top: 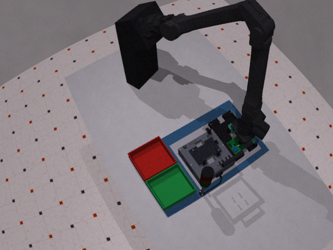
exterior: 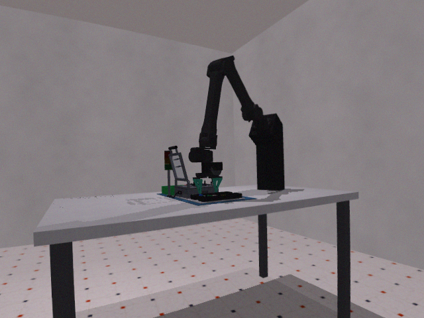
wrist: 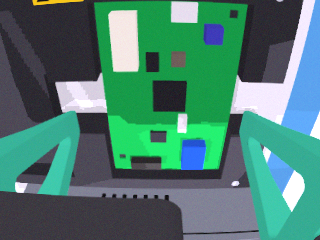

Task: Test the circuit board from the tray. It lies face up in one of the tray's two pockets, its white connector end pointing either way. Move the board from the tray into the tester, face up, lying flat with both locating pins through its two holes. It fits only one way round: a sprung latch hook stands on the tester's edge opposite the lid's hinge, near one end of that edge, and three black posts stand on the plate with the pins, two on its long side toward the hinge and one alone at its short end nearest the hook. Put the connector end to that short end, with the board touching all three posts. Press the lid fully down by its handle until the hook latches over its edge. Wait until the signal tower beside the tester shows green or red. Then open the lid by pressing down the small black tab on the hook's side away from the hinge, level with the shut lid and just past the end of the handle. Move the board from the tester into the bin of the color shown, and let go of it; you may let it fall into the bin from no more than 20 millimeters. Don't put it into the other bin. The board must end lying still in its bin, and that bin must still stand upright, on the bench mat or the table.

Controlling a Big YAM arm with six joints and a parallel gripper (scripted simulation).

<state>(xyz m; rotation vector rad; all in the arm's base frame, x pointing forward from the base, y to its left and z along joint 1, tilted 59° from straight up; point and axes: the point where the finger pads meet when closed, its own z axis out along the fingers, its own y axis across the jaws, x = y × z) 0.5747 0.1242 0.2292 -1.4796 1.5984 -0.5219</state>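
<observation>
The green circuit board is 2 cm below my hand. Round my hand: latch hook: 12 cm to the right, 8 cm behind, 5 cm above; tester lid: 15 cm to the right, 14 cm above, 11 cm ahead; tester plate: 16 cm to the right, 3 cm above.
</observation>
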